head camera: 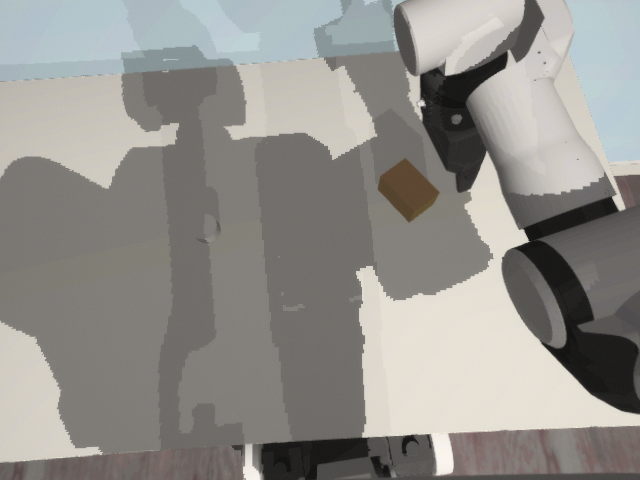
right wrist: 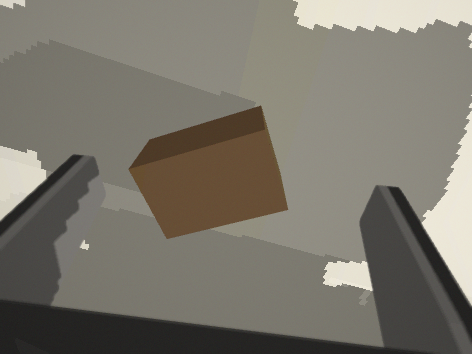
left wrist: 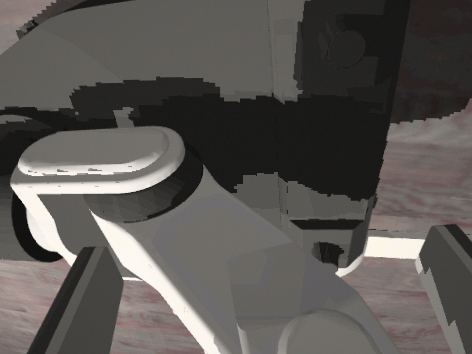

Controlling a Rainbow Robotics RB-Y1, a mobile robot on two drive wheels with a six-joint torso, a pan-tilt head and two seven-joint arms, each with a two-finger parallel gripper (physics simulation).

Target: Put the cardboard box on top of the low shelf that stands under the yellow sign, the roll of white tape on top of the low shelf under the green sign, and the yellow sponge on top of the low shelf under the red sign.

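Pixels of known places: left gripper, fingertip midpoint: [left wrist: 269, 256]; right gripper, fingertip midpoint: [head camera: 449, 160] [right wrist: 231, 189]; robot's base, link origin: [head camera: 345, 442].
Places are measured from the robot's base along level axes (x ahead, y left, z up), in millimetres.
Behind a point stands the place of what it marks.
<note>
The brown cardboard box [head camera: 408, 190] @[z 770, x 493, y -187 mm] [right wrist: 215, 187] @[z 770, x 502, y -195 mm] lies on the pale table. My right gripper [head camera: 463, 184] [right wrist: 231, 189] @[z 844, x 498, y -241 mm] is open and empty. It is right of the box in the head view. In the right wrist view the box shows beyond the fingertips, between the two fingers, apart from both. A small pale round thing [head camera: 212, 228] @[z 744, x 491, y 173 mm] lies in shadow left of the box in the head view; it may be the roll of white tape. My left gripper [left wrist: 269, 256] @[z 497, x -60, y 201 mm] is open and empty. The yellow sponge, the low shelves and the signs do not show.
The pale table [head camera: 465, 372] @[z 720, x 183, y -217 mm] spans the head view, crossed by dark shadows. My right arm [head camera: 537, 139] @[z 1105, x 361, y -200 mm] reaches over its right side. The robot's base [head camera: 336, 457] @[z 192, x -3, y 27 mm] shows at the table's bottom edge. The left wrist view shows robot body parts [left wrist: 200, 225] @[z 354, x -143, y 52 mm] and the reddish floor [left wrist: 430, 175] @[z 0, x 241, y -193 mm].
</note>
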